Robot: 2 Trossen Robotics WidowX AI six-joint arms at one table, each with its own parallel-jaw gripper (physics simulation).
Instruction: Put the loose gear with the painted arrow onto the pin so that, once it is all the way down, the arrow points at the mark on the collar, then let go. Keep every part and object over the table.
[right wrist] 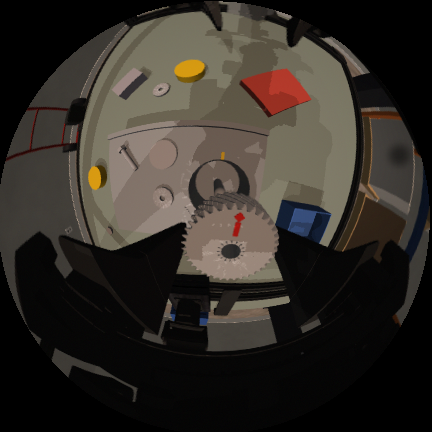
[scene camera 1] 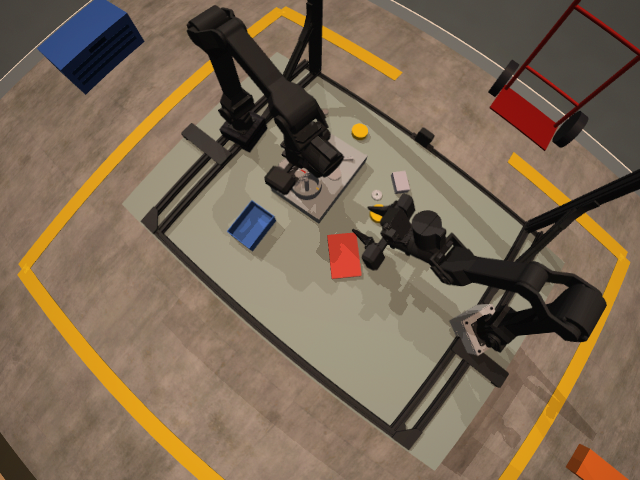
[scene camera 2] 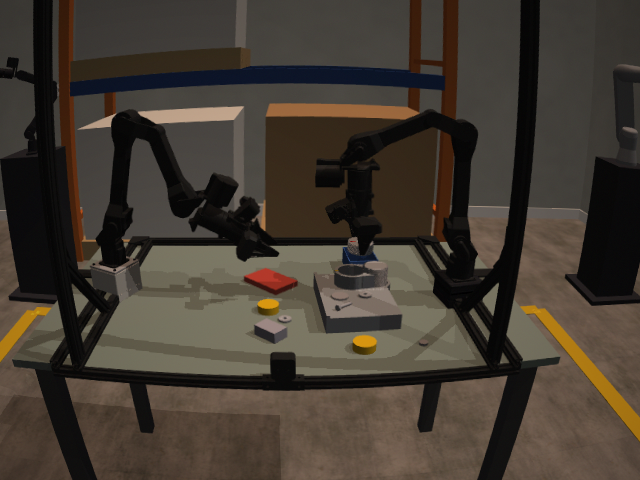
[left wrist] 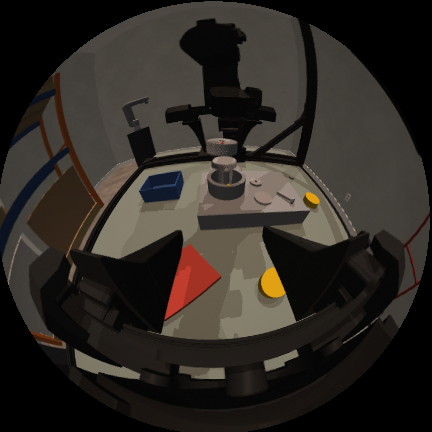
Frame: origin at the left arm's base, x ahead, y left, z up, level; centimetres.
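Seen in the pictures: left gripper, fingertip midpoint: [scene camera 1: 360, 218] [scene camera 2: 277, 249] [left wrist: 223, 233]; right gripper, fingertip midpoint: [right wrist: 228, 229] [scene camera 1: 298, 171] [scene camera 2: 359, 249] [left wrist: 221, 150]; left arm's base at its link origin: [scene camera 1: 485, 329] [scene camera 2: 114, 262]; right arm's base at its link origin: [right wrist: 188, 303] [scene camera 1: 241, 123] [scene camera 2: 460, 276].
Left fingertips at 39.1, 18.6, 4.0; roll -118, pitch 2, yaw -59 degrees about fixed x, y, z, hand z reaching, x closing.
Pixels of each thing's top centre, then the offset from my left fingertips to it, as dx, dy, dz. "pt": a spot on its surface instead.
- grey gear at its top centre: [right wrist: 232, 253] [left wrist: 221, 139] [scene camera 2: 360, 240] [scene camera 1: 297, 167] +17.9, +8.8, +2.2
- dark collar at its top centre: [right wrist: 219, 188] [left wrist: 225, 175] [scene camera 2: 350, 270] [scene camera 1: 307, 181] +16.3, +7.1, -5.2
- upright pin at its top centre: [right wrist: 219, 194] [left wrist: 225, 168] +16.4, +7.2, -3.5
- yellow mark at a spot on its surface: [right wrist: 223, 155] [left wrist: 227, 184] pt +13.2, +5.4, -5.1
- base plate at its top centre: [right wrist: 164, 194] [left wrist: 252, 172] [scene camera 2: 359, 279] [scene camera 1: 317, 163] +20.1, +2.4, -5.1
- blue tray at its top centre: [right wrist: 308, 230] [scene camera 1: 250, 223] [scene camera 2: 360, 253] [left wrist: 159, 179] +12.6, +25.5, -7.9
- red plate at its top centre: [left wrist: 175, 280] [right wrist: 280, 87] [scene camera 2: 270, 278] [scene camera 1: 344, 255] -5.1, +5.7, -10.9
- grey block at its top centre: [scene camera 2: 270, 326] [right wrist: 125, 80] [scene camera 1: 401, 180] +7.6, -18.9, -9.9
- washer at its top centre: [right wrist: 160, 88] [scene camera 2: 284, 318] [scene camera 1: 376, 194] +7.2, -10.8, -11.9
My right gripper [left wrist: 221, 150] [right wrist: 228, 229] is shut on the grey gear [scene camera 2: 353, 246] [left wrist: 221, 146] [right wrist: 210, 245], holding it above the base plate. Its red arrow [right wrist: 237, 228] points toward the top of the right wrist view, slightly right. The dark collar [scene camera 1: 308, 193] [scene camera 2: 347, 280] [left wrist: 226, 190] [right wrist: 245, 187] surrounds the upright pin [right wrist: 218, 185]. The yellow mark [left wrist: 228, 185] [right wrist: 223, 155] lies above the pin in the right wrist view. The gear is apart from the pin. My left gripper [scene camera 1: 361, 219] [scene camera 2: 277, 248] [left wrist: 223, 233] is open and empty, above the table near the red plate.
Another gear [scene camera 2: 375, 273] [left wrist: 224, 163] stands beside the collar on the base plate [scene camera 2: 361, 322]. Around it lie a blue tray [scene camera 1: 251, 225], a red plate [scene camera 1: 343, 255], two yellow discs [scene camera 2: 268, 306] [scene camera 2: 364, 344], a grey block [scene camera 2: 270, 330] and a washer [scene camera 2: 284, 319].
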